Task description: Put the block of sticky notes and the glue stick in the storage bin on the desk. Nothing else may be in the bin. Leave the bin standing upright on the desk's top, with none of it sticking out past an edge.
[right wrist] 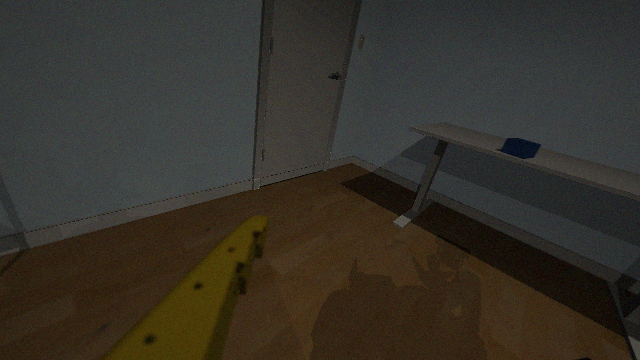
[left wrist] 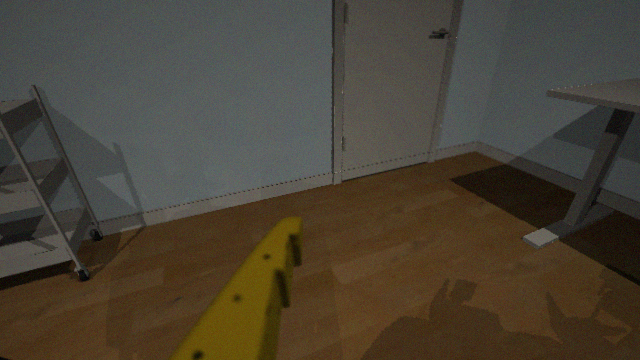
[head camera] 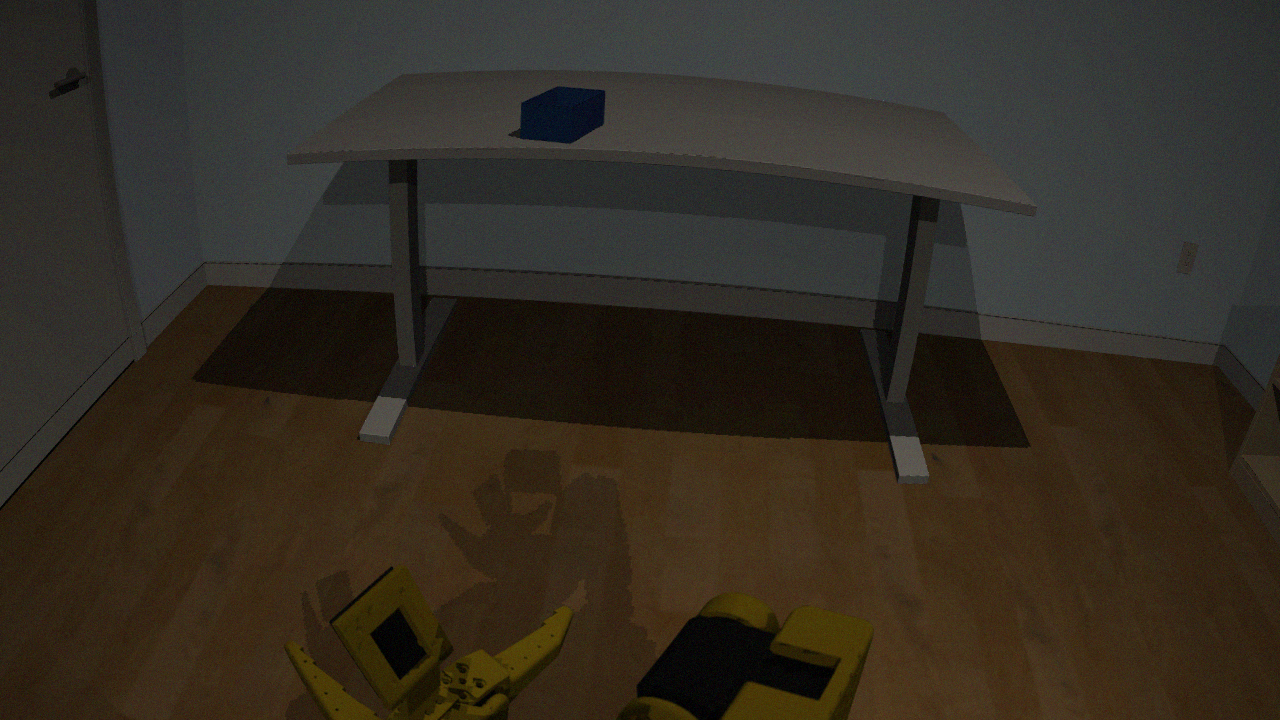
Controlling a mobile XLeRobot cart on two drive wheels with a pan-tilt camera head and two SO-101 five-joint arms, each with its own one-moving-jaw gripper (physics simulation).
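Frame: origin at the left arm's base, x ahead, y left, z up, level; metres.
Seen in the pictures: left hand, tool point: [left wrist: 301,234] [head camera: 297,647]; right hand, tool point: [right wrist: 266,231].
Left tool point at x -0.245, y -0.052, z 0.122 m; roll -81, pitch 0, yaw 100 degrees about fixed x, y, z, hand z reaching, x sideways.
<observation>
A point is followed by its place in that frame.
The blue storage bin [head camera: 562,116] @(x -1.076, y 1.002, z -0.002 m) [right wrist: 521,148] @(x -1.083, y 1.000, z -0.009 m) is on the desk [head camera: 760,134] @(x -0.864, y 1.352, z -0.055 m) [left wrist: 600,95] @(x -1.440, y 0.784, z -0.055 m) [right wrist: 580,167] @(x -1.026, y 1.392, z -0.055 m), near its front edge and left of the middle in the head view. Its inside cannot be made out. The block of sticky notes and the glue stick do not show in any view. My left gripper [head camera: 429,628] is open and empty, low in the head view, far from the desk; one notched jaw [left wrist: 250,295] @(x -0.223, y -0.055, z 0.126 m) shows in the left wrist view. My right gripper is fully open and empty, with one notched jaw [right wrist: 205,290] @(x -0.223, y -0.285, z 0.131 m) showing over the floor.
A white three-tier cart [left wrist: 30,257] @(x -0.759, y -1.322, z -0.587 m) stands at the left of the left wrist view. A door [left wrist: 390,85] @(x -2.116, y 0.030, z -0.152 m) [right wrist: 305,85] @(x -2.123, y 0.040, z 0.036 m) is in the wall. The desk's metal legs [head camera: 404,268] @(x -1.604, y 1.007, z -0.475 m) [head camera: 910,304] @(x -0.605, y 1.711, z -0.471 m) reach the floor. Part of a shelf unit [head camera: 1263,429] @(x 0.526, y 2.189, z -0.606 m) shows at the right edge.
</observation>
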